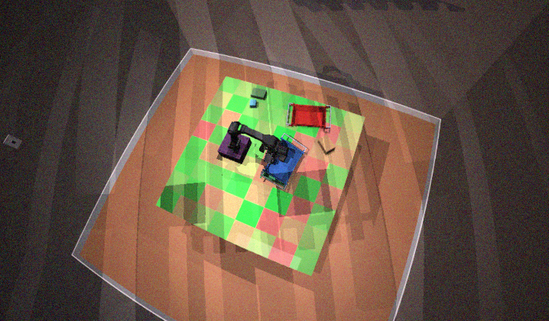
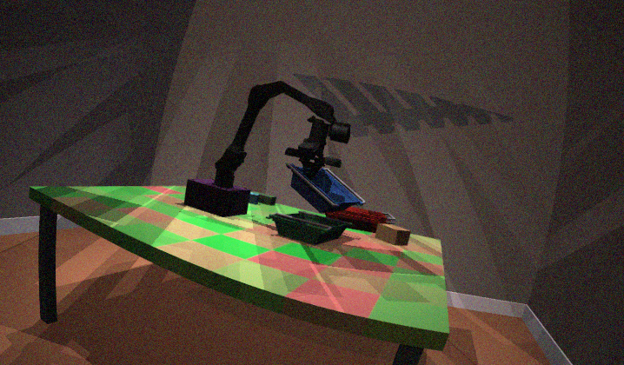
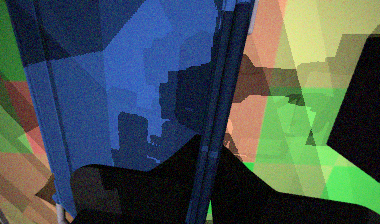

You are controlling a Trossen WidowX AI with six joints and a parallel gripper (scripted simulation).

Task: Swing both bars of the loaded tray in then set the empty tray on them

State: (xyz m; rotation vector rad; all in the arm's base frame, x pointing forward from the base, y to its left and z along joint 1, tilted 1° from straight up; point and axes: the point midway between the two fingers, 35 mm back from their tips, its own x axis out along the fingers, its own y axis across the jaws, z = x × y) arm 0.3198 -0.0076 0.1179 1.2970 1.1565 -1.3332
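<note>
The blue tray is 8 cm ahead of my gripper tip, 1 cm to the right of it and 1 cm below it. The rest, counted from my gripper tip: small blue block (45 cm to the left, 37 cm behind, 15 cm below); then green block (56 cm to the left, 36 cm behind, 16 cm below); then brown block (31 cm ahead, 27 cm to the left, 15 cm below).
</note>
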